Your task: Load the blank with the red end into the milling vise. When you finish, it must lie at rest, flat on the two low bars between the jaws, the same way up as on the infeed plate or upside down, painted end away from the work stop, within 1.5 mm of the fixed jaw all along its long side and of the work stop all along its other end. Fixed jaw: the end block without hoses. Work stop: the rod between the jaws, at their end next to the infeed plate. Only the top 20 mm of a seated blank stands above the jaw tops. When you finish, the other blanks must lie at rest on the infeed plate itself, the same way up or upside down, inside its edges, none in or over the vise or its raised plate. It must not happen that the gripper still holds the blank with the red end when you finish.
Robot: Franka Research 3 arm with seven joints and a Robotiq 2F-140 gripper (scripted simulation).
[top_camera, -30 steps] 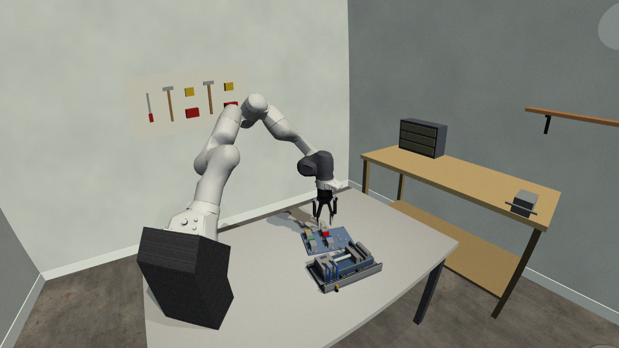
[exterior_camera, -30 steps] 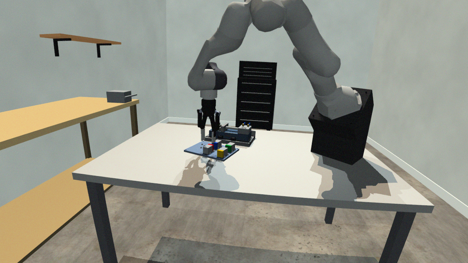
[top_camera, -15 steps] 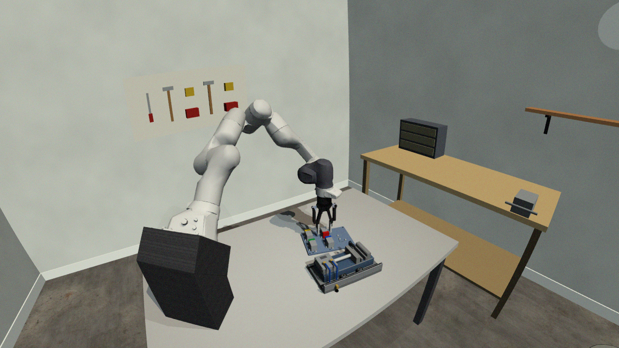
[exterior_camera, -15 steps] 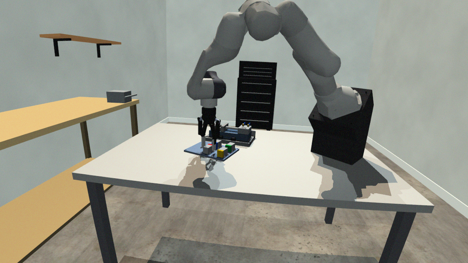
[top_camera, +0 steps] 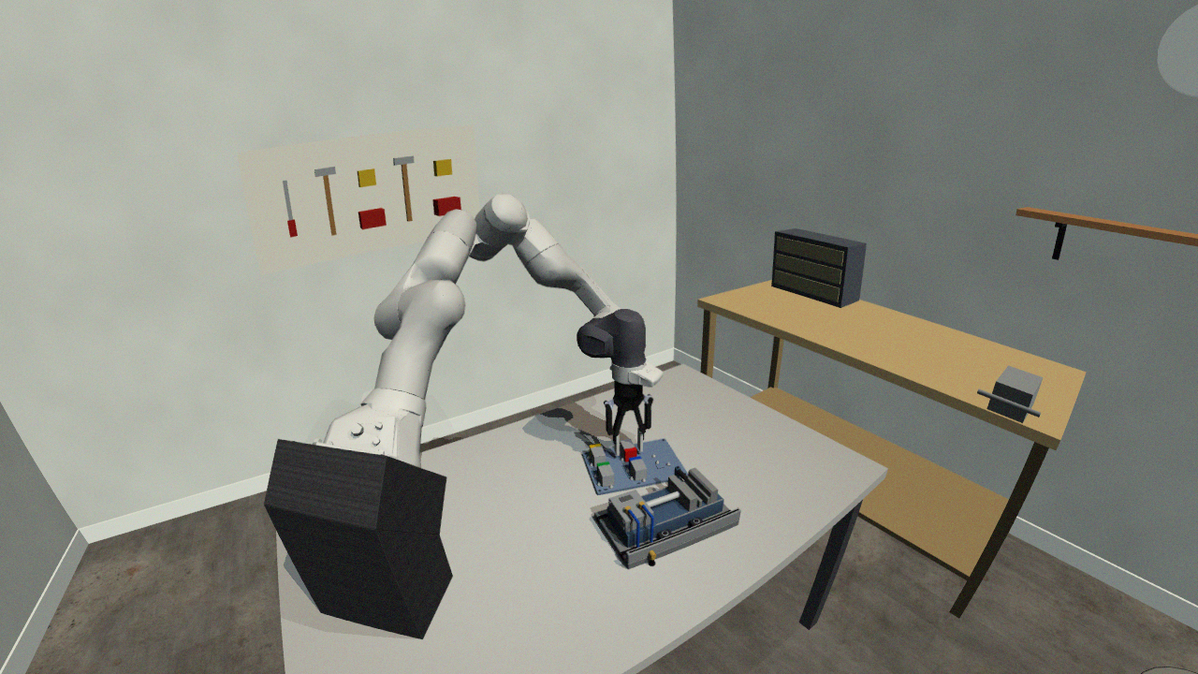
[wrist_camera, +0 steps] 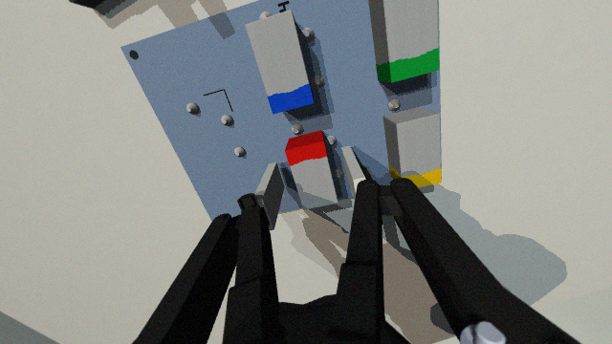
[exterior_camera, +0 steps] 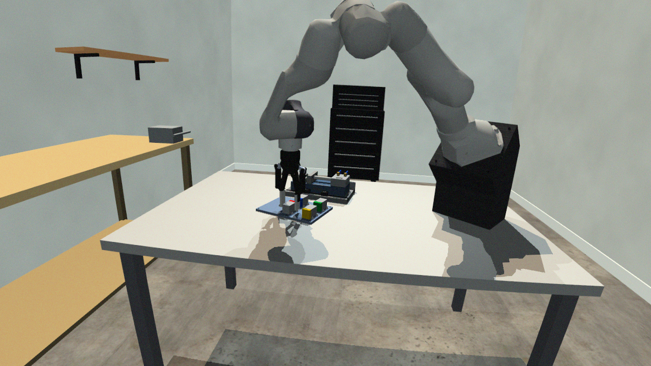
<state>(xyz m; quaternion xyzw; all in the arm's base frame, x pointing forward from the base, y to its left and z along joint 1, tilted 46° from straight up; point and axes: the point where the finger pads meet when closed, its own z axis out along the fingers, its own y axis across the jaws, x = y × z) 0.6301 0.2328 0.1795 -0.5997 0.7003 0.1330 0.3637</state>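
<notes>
My gripper is now 50 mm above the blue infeed plate and 40 mm to the left of it. Also, from my hand: blue-ended blank (90 mm to the right, 30 mm below); yellow-ended blank (90 mm behind, 30 mm below); green-ended blank (90 mm to the right, 90 mm behind, 30 mm below).
</notes>
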